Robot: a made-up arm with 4 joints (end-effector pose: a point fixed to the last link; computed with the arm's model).
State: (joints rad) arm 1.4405 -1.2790 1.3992 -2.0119
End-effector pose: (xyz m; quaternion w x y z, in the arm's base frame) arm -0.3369 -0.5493 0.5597 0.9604 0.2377 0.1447 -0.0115
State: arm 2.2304 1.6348 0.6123 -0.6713
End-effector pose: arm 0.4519 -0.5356 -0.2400 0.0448 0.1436 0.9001 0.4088
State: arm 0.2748 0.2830 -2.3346 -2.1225
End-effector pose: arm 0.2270 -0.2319 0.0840 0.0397 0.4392 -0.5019 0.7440
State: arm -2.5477 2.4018 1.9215 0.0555
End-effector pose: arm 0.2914 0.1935 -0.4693 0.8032 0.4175 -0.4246 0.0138
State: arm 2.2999 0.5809 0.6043 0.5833
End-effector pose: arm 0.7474 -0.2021 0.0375 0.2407 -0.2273 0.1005 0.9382
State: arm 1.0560 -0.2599 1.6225 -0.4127
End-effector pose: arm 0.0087 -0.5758 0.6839 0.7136 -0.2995 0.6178 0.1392
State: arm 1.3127 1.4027 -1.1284 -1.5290
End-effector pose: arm -0.3294 -0.0826 -0.2291 0.0495 0.9914 0.0900 0.0808
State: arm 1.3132 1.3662 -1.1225 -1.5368
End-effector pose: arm -0.3167 -0.0888 -0.2392 0.0521 0.9895 0.0931 0.0974
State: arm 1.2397 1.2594 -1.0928 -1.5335
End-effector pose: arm -0.2868 -0.0911 -0.2682 0.0794 0.9839 0.0698 0.1439
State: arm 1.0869 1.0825 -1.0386 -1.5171
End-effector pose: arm -0.2404 -0.1028 -0.3070 0.1436 0.9666 0.0178 0.2118
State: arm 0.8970 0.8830 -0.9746 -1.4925
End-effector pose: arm -0.1985 -0.1368 -0.3339 0.2367 0.9322 -0.0471 0.2698
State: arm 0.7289 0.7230 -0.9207 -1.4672
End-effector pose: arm -0.1824 -0.1777 -0.3410 0.3258 0.8916 -0.1028 0.2972
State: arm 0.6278 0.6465 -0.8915 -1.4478
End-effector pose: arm -0.1865 -0.1980 -0.3398 0.3772 0.8658 -0.1363 0.2992
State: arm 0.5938 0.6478 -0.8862 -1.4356
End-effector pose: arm -0.1950 -0.1929 -0.3405 0.3879 0.8616 -0.1504 0.2908
